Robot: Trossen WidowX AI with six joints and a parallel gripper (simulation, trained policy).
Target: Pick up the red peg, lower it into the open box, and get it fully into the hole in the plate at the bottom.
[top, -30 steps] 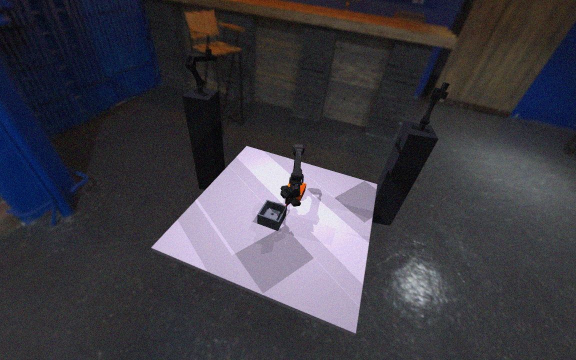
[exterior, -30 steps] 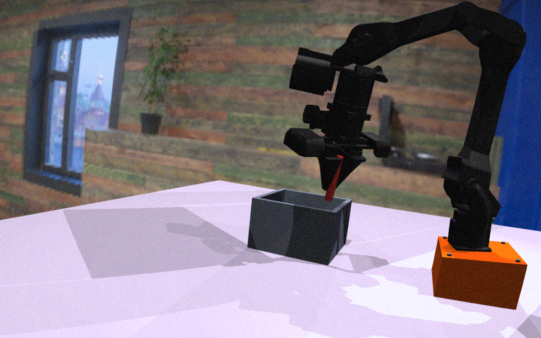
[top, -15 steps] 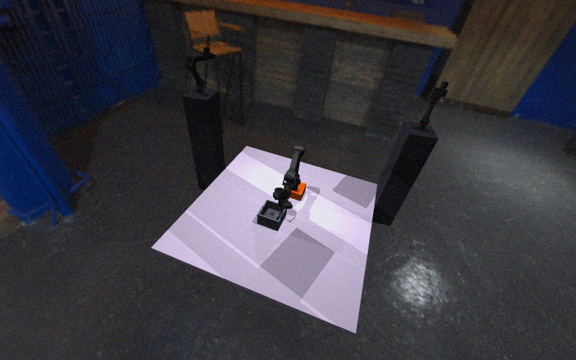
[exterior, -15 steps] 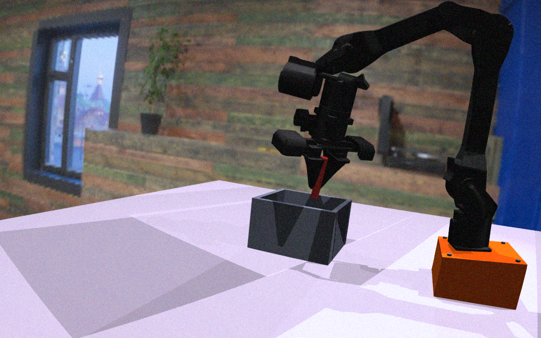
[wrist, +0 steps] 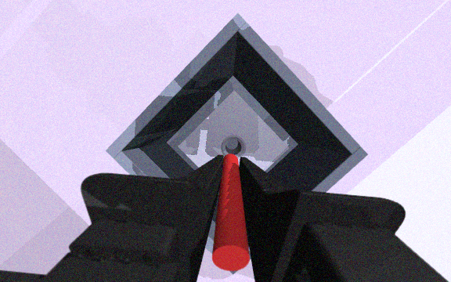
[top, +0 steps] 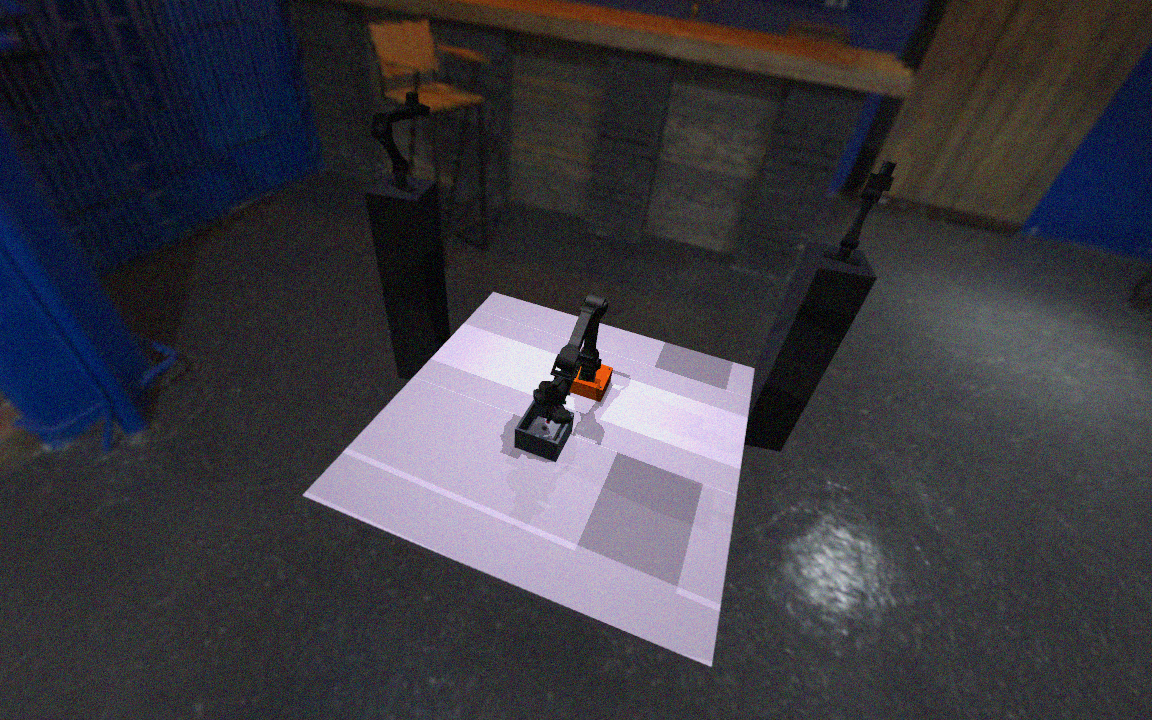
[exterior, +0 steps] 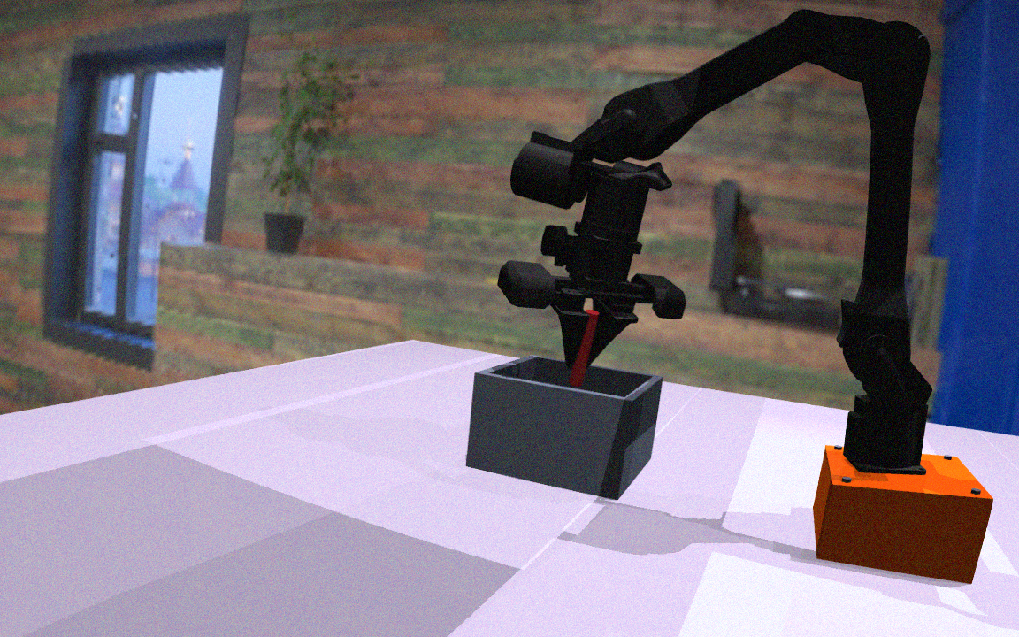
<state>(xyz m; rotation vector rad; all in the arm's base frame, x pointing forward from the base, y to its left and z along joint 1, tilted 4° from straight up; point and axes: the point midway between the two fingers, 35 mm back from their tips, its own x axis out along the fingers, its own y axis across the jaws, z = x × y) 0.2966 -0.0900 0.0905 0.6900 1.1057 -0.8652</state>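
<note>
The red peg is 10 mm behind my gripper tip, 10 mm to the left of it and 20 mm above it. The rest, counted from my gripper tip: grey box: 10 mm to the right, 80 mm below; then pale plate: 10 mm to the right, 60 mm below.
</note>
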